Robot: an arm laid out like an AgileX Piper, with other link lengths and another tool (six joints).
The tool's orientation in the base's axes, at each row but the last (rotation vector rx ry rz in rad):
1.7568 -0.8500 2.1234
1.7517 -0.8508 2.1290
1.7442 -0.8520 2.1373
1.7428 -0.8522 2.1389
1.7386 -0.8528 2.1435
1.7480 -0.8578 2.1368
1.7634 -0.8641 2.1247
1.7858 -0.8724 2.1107
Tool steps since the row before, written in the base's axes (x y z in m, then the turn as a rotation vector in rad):
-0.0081 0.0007 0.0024 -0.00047 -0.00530 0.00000
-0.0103 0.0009 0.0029 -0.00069 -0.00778 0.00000
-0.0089 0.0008 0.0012 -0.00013 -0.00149 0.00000
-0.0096 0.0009 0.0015 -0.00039 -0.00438 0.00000
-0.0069 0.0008 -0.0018 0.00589 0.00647 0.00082
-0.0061 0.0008 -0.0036 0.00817 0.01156 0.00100
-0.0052 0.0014 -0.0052 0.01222 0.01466 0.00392
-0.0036 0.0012 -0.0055 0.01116 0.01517 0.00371
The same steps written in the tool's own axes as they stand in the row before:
0.0041 0.0032 -0.0067 0.00099 0.00447 0.00271
0.0051 0.0040 -0.0085 0.00145 0.00657 0.00397
0.0032 0.0038 -0.0075 0.00028 0.00126 0.00076
0.0037 0.0040 -0.0081 0.00082 0.00370 0.00223
-0.0001 0.0036 -0.0062 -0.00178 -0.00854 0.00107
-0.0020 0.0037 -0.0058 -0.00304 -0.01386 -0.00003
-0.0040 0.0032 -0.0055 -0.00177 -0.01933 0.00171
-0.0047 0.0026 -0.0040 -0.00183 -0.01910 0.00054

